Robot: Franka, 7 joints.
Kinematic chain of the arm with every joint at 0, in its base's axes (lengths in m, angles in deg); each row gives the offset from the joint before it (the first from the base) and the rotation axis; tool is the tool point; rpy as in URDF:
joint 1: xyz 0 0 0.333 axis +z
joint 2: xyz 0 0 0 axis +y
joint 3: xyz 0 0 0.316 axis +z
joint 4: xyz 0.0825 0 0 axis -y
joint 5: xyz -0.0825 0 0.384 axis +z
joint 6: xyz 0 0 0 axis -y
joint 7: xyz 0.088 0 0 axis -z
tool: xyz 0 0 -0.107 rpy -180 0 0
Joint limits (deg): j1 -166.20..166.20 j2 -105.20..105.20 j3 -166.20..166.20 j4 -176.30..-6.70 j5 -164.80..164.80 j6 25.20..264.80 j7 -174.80..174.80
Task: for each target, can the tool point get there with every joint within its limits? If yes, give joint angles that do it. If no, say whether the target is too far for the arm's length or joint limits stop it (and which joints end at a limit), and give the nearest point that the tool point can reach.
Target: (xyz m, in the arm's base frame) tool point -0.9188 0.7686 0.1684
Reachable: no: too far | nearest point -0.6519 0.5453 0.2162 | short by 0.351 m
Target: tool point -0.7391 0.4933 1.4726
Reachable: no: too far | nearest point -0.4388 0.2929 1.0095 | short by 0.587 m
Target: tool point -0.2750 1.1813 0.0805
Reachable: no: too far | nearest point -0.1904 0.8180 0.1582 | short by 0.381 m
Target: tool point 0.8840 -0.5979 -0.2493
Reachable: no: too far | nearest point 0.6238 -0.4219 -0.0779 | short by 0.358 m
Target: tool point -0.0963 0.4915 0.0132
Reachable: yes | joints -124.03 -63.75 -134.37 -125.17 -139.27 91.15 125.59
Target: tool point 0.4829 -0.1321 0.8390
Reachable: yes | joints 107.73 -6.67 -128.35 -59.42 -132.83 208.19 23.64
